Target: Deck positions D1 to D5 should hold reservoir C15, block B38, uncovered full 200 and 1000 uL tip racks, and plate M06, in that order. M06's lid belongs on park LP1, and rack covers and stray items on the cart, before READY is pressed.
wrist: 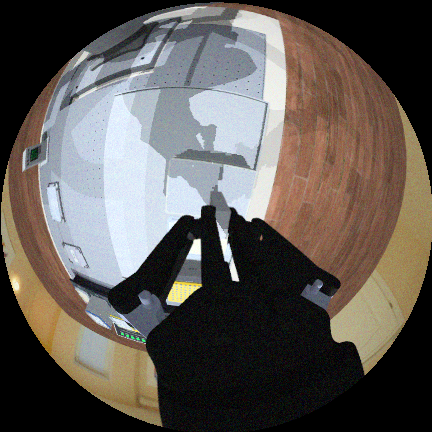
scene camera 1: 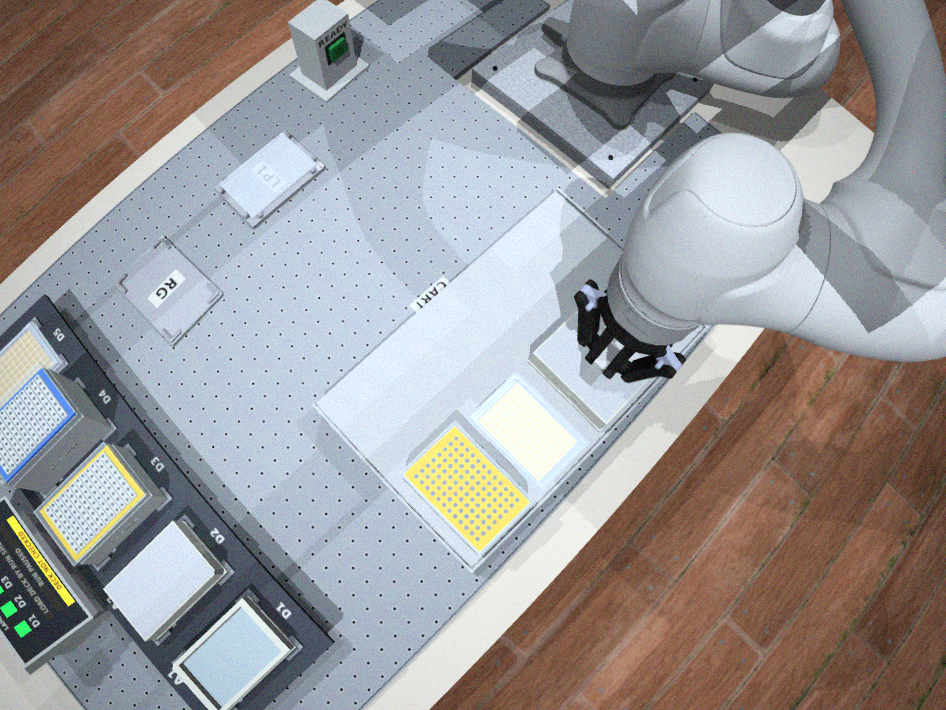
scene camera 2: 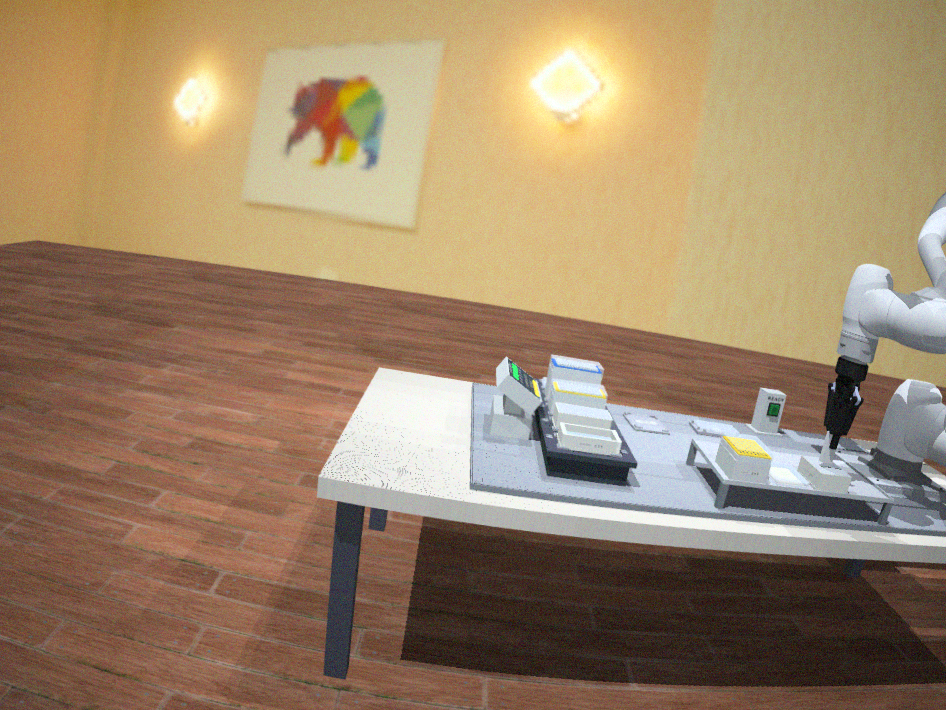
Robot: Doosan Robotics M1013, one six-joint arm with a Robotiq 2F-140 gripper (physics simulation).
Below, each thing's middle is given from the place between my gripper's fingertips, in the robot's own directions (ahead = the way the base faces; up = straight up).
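My hand: 260 mm short of the RG holder point(scene camera 1: 196, 295), 550 mm to the left of it, 110 mm above it. READY button unit point(scene camera 2: 770, 403): 180 mm behind my hand, 640 mm to the right of it, 50 mm below it.
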